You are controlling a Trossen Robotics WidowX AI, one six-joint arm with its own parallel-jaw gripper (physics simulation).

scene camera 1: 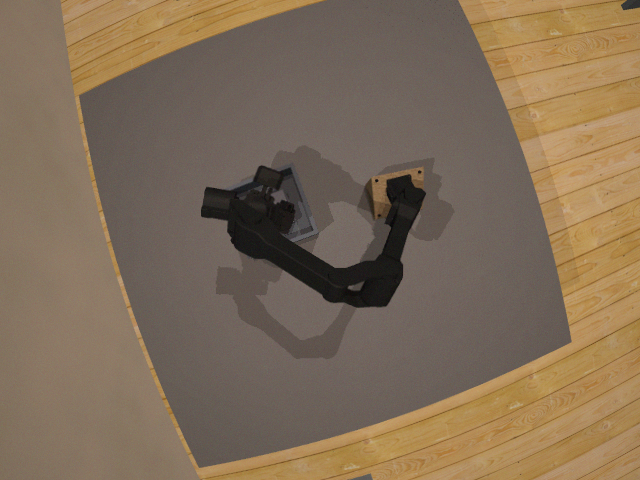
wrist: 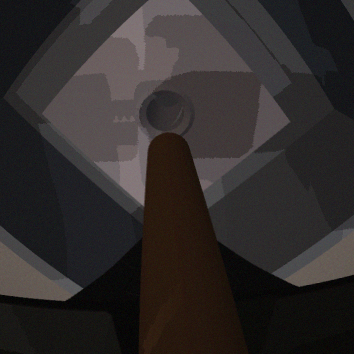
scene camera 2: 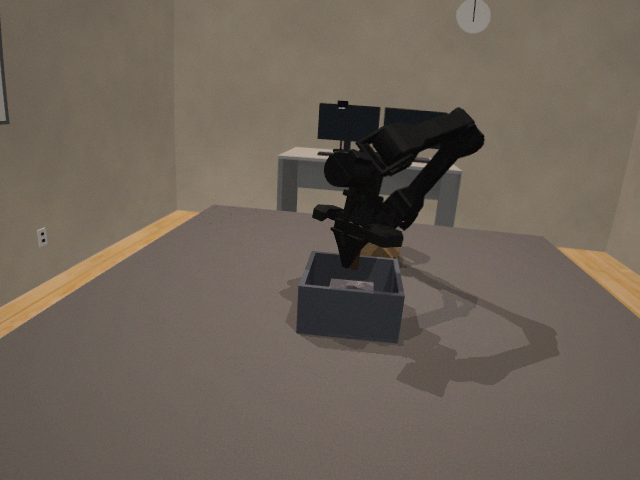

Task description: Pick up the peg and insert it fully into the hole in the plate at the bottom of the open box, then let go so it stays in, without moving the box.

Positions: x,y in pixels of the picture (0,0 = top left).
Labels:
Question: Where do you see a grey-blue box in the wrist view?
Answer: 278,208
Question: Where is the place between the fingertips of my gripper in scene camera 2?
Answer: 345,267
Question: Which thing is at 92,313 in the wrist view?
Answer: My gripper.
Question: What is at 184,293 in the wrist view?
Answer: A brown peg.

